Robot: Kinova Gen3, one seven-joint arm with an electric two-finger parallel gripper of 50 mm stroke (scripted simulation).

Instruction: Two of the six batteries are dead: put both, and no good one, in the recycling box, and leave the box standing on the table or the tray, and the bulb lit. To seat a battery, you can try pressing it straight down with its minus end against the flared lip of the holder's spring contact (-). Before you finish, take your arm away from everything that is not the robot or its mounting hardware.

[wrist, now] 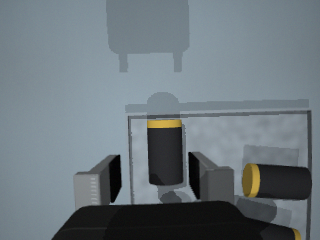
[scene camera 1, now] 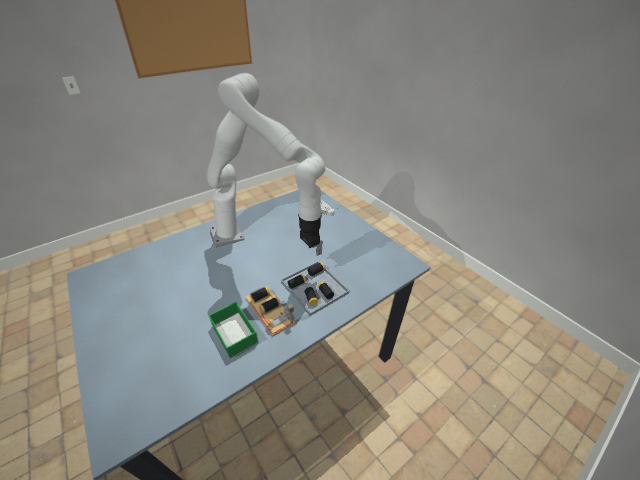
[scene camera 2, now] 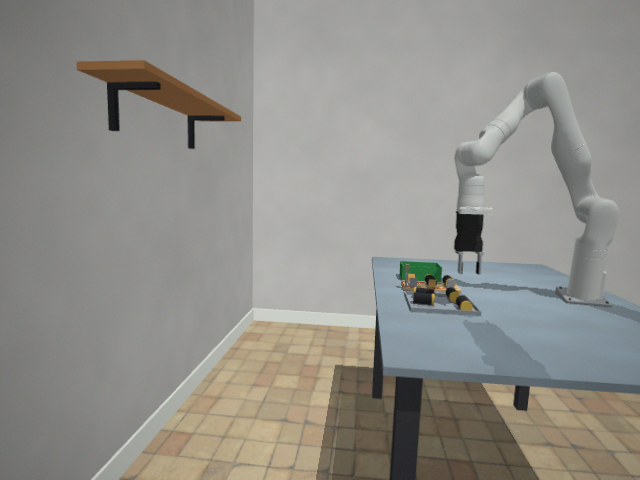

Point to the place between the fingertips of my gripper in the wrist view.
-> At 154, 169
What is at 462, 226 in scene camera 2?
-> My gripper.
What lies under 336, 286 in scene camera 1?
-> A grey tray.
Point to a grey tray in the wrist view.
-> At 276, 136
